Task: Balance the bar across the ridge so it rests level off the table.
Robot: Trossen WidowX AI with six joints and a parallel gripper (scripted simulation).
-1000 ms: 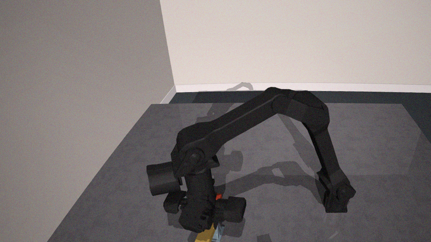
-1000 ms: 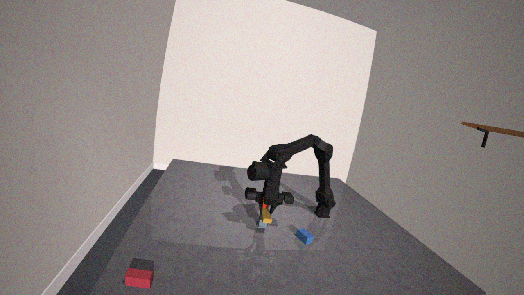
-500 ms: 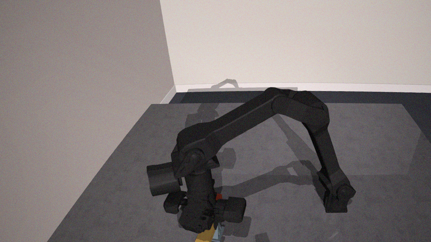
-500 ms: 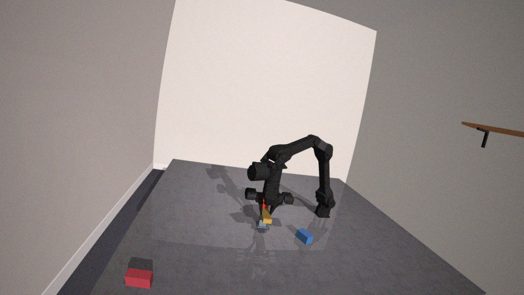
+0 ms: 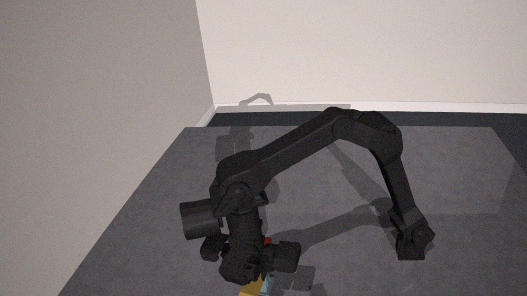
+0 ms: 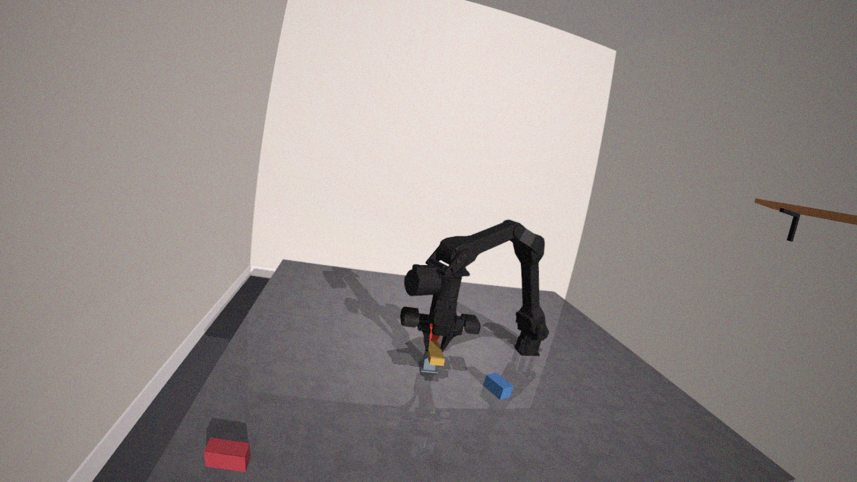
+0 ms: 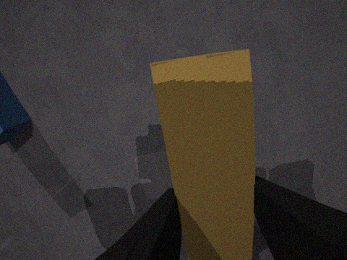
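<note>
Right now my gripper tip is 40 mm to the left of the bar and 10 mm below it. The rest, counted from my gripper tip: red block: 400 mm ahead, 350 mm to the left, 50 mm below; then blue block: 160 mm behind, 70 mm to the left, 50 mm below.
</note>
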